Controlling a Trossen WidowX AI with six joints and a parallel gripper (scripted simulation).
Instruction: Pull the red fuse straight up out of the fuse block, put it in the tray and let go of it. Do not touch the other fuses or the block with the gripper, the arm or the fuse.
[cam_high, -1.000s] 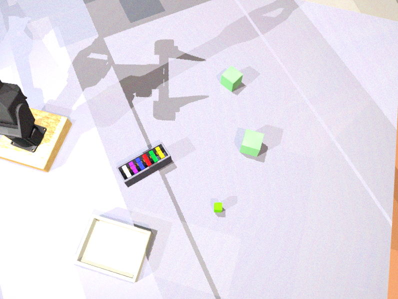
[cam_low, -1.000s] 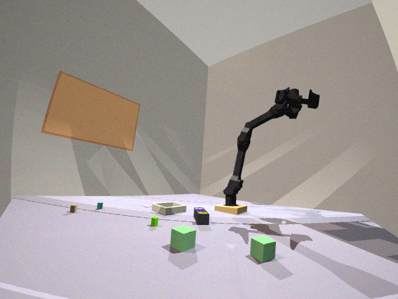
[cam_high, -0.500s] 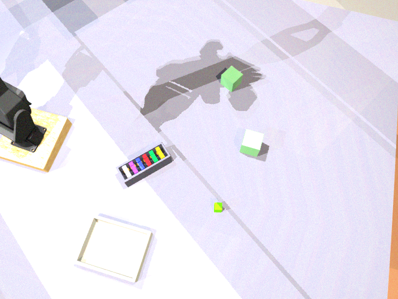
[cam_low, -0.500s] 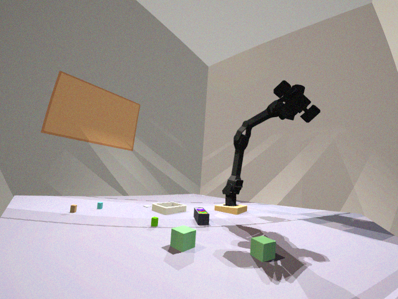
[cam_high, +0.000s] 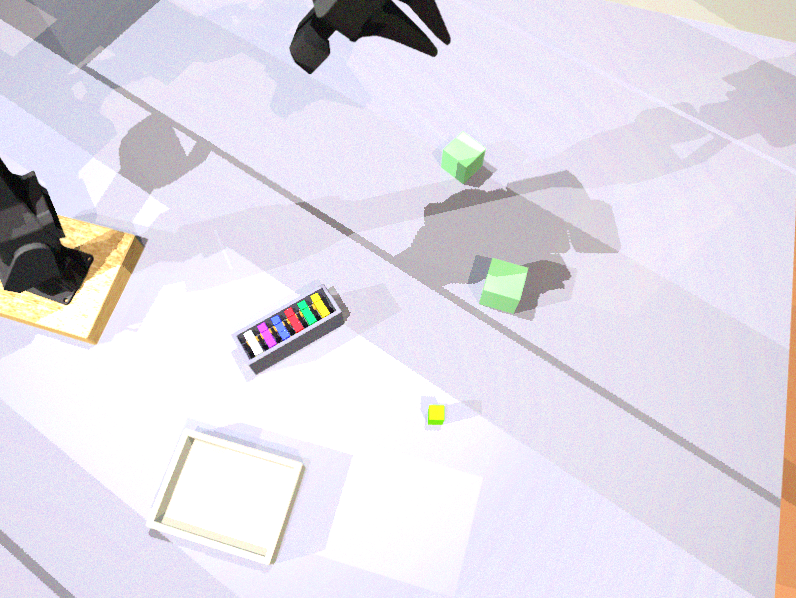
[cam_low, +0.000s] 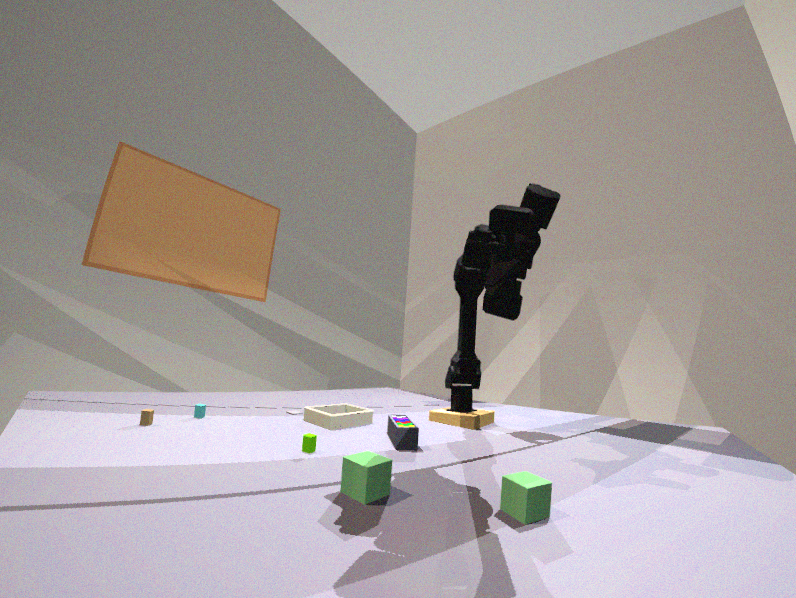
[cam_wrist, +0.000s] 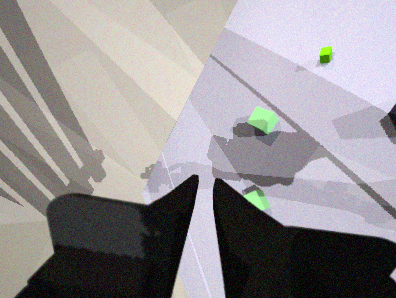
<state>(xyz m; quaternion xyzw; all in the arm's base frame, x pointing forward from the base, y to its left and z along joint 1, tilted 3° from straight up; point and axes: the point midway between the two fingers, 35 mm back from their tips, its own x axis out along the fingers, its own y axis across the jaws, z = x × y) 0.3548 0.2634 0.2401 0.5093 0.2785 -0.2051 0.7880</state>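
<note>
The red fuse is 90 mm behind my gripper tip, 210 mm to the right of it and 240 mm below it. From my gripper tip the other things lie so: purple fuse: 110 mm behind, 240 mm to the right, 240 mm below; then blue fuse: 100 mm behind, 230 mm to the right, 240 mm below; then green fuse: 80 mm behind, 200 mm to the right, 240 mm below.
</note>
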